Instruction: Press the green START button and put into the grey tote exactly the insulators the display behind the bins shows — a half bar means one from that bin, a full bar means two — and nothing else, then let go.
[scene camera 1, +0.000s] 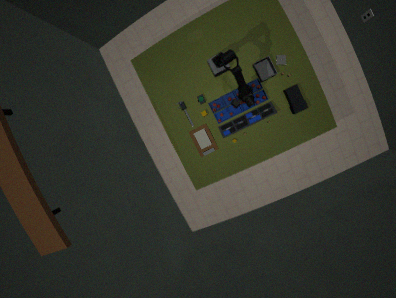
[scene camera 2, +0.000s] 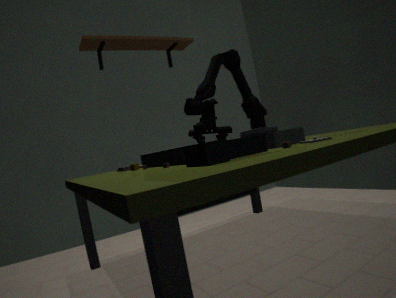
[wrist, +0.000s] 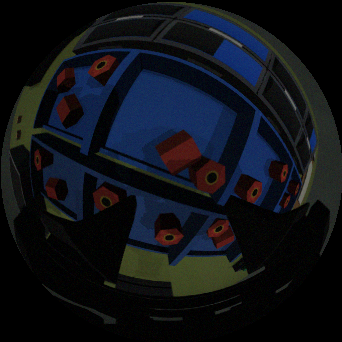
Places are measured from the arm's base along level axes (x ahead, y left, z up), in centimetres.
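Pixels of known places: gripper, fingertip midpoint: (wrist: 181, 200); arm's base at its link origin: (scene camera 1: 219, 62) (scene camera 2: 259, 129).
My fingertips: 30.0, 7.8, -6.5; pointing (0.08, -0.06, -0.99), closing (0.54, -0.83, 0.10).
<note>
Ahead of a thing's pixels: the offset from my fingertips to its top centre, as dx, dy, dz. "*": to the spot under its first point. Level surfaces: height alone.
My gripper (scene camera 2: 211, 139) (wrist: 181, 200) is open and empty, low over the blue bins @[* +6.8, +4.9, -1.2] (wrist: 175, 100). Red hexagonal insulators lie in them. One lies on its side @[* +3.2, +2.8, +1.1] (wrist: 177, 151), touching an upright one @[+3.0, -0.3, +1.2] (wrist: 210, 175), in the large middle bin beyond my fingertips. The display @[* +11.8, +6.9, +1.4] (wrist: 192, 44) behind the bins shows a blue bar (wrist: 230, 32) filling one far-row cell and a blue half bar @[+14.2, +5.3, +2.8] (wrist: 241, 61) in the near-row cell before it. The cells left of these are dark; a blue sliver shows at right. The grey tote @[-16.2, +24.2, +3.6] (scene camera 1: 264, 69) shows no insulator inside. A small green-topped block @[-9.0, -29.5, +2.2] (scene camera 1: 201, 99), possibly the START button, stands beside the bins.
A black box @[+12.3, +40.7, +3.8] (scene camera 1: 296, 99) and a pale square plate @[-20.2, +39.4, -1.2] (scene camera 1: 281, 60) lie near the tote. A wood-framed white board @[+23.6, -37.8, +0.0] (scene camera 1: 202, 139), a long-handled tool @[* -8.1, -45.3, +0.1] (scene camera 1: 183, 106) and a yellow block @[+2.8, -30.6, +2.1] (scene camera 1: 204, 113) lie on the far side. A wall shelf (scene camera 2: 135, 43) hangs beyond the green table @[dz -1.8] (scene camera 2: 150, 185).
</note>
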